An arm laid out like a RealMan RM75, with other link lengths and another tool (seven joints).
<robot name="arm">
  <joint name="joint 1" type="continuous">
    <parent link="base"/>
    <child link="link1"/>
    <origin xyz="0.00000 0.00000 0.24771"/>
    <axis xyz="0 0 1"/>
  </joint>
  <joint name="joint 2" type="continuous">
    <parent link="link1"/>
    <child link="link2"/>
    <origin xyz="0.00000 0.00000 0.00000" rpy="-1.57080 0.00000 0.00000"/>
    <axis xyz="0 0 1"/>
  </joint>
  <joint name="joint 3" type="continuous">
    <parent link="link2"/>
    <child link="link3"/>
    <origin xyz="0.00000 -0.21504 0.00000" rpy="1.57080 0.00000 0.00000"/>
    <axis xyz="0 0 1"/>
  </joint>
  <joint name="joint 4" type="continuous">
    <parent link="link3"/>
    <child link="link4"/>
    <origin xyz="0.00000 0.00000 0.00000" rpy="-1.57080 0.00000 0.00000"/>
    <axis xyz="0 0 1"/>
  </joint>
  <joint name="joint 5" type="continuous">
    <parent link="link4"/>
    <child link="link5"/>
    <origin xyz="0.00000 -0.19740 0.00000" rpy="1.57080 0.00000 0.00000"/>
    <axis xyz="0 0 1"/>
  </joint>
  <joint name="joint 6" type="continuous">
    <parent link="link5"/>
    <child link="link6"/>
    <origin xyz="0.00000 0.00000 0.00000" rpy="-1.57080 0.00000 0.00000"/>
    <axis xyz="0 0 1"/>
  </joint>
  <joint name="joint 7" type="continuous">
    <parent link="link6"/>
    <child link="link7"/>
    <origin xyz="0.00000 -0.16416 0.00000" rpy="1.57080 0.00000 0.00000"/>
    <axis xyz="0 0 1"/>
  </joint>
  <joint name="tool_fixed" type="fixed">
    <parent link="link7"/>
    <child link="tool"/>
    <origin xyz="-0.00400 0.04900 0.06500" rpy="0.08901 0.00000 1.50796"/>
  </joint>
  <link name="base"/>
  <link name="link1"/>
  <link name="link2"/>
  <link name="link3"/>
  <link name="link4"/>
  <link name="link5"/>
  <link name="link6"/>
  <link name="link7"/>
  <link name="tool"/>
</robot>
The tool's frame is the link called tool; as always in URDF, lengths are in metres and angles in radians. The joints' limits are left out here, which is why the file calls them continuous.
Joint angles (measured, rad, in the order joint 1, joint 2, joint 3, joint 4, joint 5, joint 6, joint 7), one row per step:
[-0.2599, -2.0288, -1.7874, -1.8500, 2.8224, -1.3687, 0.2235]
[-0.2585, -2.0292, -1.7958, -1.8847, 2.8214, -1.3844, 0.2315]
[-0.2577, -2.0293, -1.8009, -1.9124, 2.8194, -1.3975, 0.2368]
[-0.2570, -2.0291, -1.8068, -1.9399, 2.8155, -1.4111, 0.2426]
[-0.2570, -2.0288, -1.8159, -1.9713, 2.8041, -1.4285, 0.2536]
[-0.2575, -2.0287, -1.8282, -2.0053, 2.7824, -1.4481, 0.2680]
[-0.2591, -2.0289, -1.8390, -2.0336, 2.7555, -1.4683, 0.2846]
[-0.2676, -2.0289, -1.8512, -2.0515, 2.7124, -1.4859, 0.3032]
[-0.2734, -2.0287, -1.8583, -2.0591, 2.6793, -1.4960, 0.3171]
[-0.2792, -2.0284, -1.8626, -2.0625, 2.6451, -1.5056, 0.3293]
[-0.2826, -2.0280, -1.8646, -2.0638, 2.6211, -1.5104, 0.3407]
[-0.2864, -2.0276, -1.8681, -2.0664, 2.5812, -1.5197, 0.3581]
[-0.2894, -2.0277, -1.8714, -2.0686, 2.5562, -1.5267, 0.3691]
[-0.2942, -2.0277, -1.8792, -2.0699, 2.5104, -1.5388, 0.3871]
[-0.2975, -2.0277, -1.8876, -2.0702, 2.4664, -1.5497, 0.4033]
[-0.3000, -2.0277, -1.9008, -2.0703, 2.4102, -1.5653, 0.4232]
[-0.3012, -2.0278, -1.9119, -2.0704, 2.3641, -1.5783, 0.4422]
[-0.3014, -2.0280, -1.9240, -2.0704, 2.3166, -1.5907, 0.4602]
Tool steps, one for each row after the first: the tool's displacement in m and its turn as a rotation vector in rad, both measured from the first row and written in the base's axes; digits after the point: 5 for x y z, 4 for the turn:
[0.00581, -0.00069, 0.00557, 0.0082, 0.0066, -0.0187]
[0.01083, -0.00158, 0.00942, 0.0132, 0.0111, -0.0340]
[0.01590, -0.00271, 0.01320, 0.0175, 0.0147, -0.0494]
[0.02250, -0.00462, 0.01693, 0.0179, 0.0163, -0.0703]
[0.03098, -0.00732, 0.02012, 0.0144, 0.0123, -0.0970]
[0.03933, -0.01084, 0.02119, 0.0027, 0.0060, -0.1241]
[0.05050, -0.01416, 0.01941, -0.0194, -0.0125, -0.1591]
[0.05798, -0.01676, 0.01712, -0.0387, -0.0271, -0.1840]
[0.06511, -0.01979, 0.01366, -0.0619, -0.0437, -0.2068]
[0.06984, -0.02198, 0.01114, -0.0791, -0.0533, -0.2250]
[0.07713, -0.02624, 0.00709, -0.1077, -0.0702, -0.2524]
[0.08185, -0.02905, 0.00485, -0.1254, -0.0808, -0.2700]
[0.08968, -0.03410, 0.00125, -0.1555, -0.1023, -0.2985]
[0.09667, -0.03904, -0.00168, -0.1828, -0.1241, -0.3242]
[0.10468, -0.04574, -0.00453, -0.2159, -0.1524, -0.3542]
[0.11092, -0.05157, -0.00645, -0.2433, -0.1737, -0.3809]
[0.11720, -0.05753, -0.00783, -0.2690, -0.1969, -0.4077]

